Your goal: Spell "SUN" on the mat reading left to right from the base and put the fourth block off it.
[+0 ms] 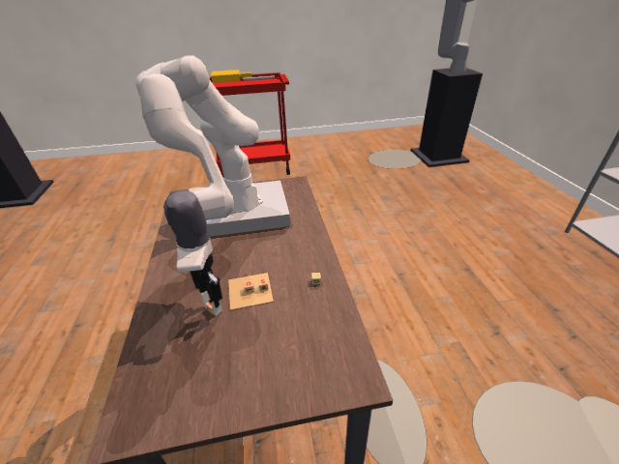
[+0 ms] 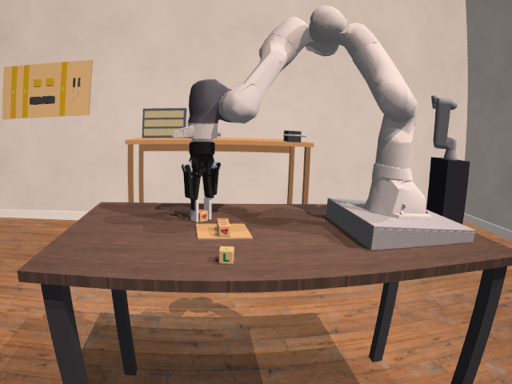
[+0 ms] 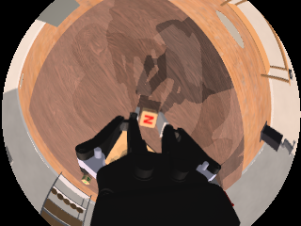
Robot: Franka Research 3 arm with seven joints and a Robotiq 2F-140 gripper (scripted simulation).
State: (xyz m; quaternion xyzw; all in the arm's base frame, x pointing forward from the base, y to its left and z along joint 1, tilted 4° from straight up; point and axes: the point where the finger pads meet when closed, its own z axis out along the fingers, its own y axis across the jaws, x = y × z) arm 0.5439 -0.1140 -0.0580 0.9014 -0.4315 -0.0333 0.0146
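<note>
Right now my hand is 20 mm above the N block. The rest, counted from my hand: mat (120 mm to the left, 60 mm behind, 30 mm below); then S block (170 mm to the left, 60 mm behind, 10 mm below); then U block (120 mm to the left, 60 mm behind, 10 mm below).
</note>
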